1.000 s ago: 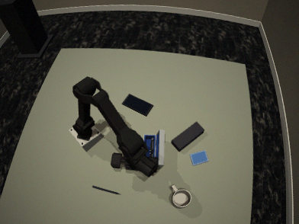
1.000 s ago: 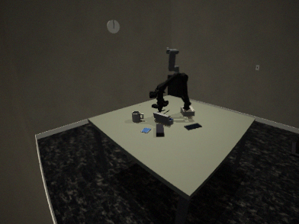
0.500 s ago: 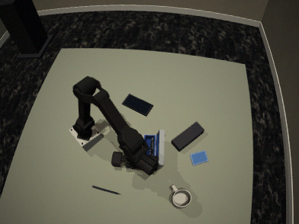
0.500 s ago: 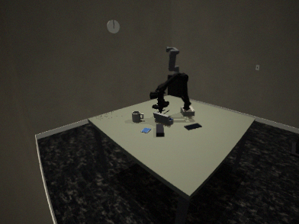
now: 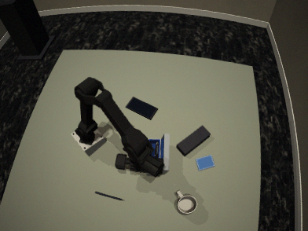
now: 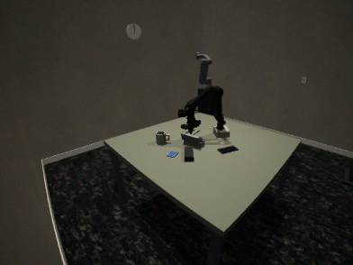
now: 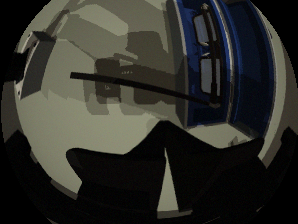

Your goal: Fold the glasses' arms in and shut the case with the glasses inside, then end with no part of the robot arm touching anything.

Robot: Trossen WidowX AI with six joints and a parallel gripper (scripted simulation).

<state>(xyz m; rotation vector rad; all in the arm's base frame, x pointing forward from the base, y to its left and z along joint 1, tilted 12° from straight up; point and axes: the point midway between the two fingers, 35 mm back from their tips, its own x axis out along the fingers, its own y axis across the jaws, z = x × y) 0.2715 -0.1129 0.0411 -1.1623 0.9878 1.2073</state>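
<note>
My hand is 90 mm short of the grey lid, 80 mm to the right of it and 20 mm above it. From my hand the other things lie so: long black box (210 mm ahead, 180 mm to the left, 70 mm below); glasses case (70 mm ahead, 80 mm to the left, 40 mm below); mug (210 mm ahead, 130 mm to the right, 50 mm below).
</note>
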